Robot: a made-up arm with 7 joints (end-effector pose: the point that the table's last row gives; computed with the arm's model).
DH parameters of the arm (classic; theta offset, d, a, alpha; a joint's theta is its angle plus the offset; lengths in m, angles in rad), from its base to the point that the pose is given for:
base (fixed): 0 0 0 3.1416
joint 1: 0 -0.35 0 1.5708
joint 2: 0 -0.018 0 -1.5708
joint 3: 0 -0.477 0 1.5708
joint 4: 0 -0.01 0 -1.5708
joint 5: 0 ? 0 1.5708
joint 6: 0 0 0 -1.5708
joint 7: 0 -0.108 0 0
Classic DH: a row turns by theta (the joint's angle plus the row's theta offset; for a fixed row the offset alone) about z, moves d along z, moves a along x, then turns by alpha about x.
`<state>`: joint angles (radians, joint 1 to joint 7).
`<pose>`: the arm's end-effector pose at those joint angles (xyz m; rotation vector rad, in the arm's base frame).
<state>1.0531 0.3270 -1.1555 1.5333 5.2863 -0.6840 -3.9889</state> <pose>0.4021 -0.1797 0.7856 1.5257 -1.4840 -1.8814</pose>
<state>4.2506 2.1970 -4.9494 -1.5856 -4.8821 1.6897 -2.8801</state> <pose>-0.3894 0.3615 0.1986 0.1501 -2.8049 1.2927</pose>
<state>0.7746 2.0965 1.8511 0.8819 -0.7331 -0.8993 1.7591</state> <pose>0.3553 -0.6247 0.0892 -0.5782 -1.5345 -0.5788</pose>
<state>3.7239 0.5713 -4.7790 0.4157 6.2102 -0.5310 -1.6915</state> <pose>-0.3028 0.3290 1.0397 0.3870 2.5838 -0.1532</pose>
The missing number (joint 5, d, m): -0.252
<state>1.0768 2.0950 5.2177 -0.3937 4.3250 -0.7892 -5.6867</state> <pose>0.1926 -0.6611 -0.0658 -0.5325 -0.0550 -0.6819</pose>
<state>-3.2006 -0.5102 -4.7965 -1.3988 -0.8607 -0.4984 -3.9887</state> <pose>0.3325 -0.3051 0.7509 -1.2375 -0.0247 0.6490</pose>
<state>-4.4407 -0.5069 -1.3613 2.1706 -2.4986 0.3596 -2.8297</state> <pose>0.3034 0.0212 0.6398 0.9697 -1.2141 -1.8009</pose>
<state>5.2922 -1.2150 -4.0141 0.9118 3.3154 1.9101 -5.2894</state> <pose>-0.2767 -0.6172 0.5294 2.7180 0.6511 0.8676</pose>
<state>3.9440 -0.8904 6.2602 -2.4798 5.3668 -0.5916 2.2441</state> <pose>0.2359 -0.1291 0.3267 0.7565 -0.1392 0.4644</pose>
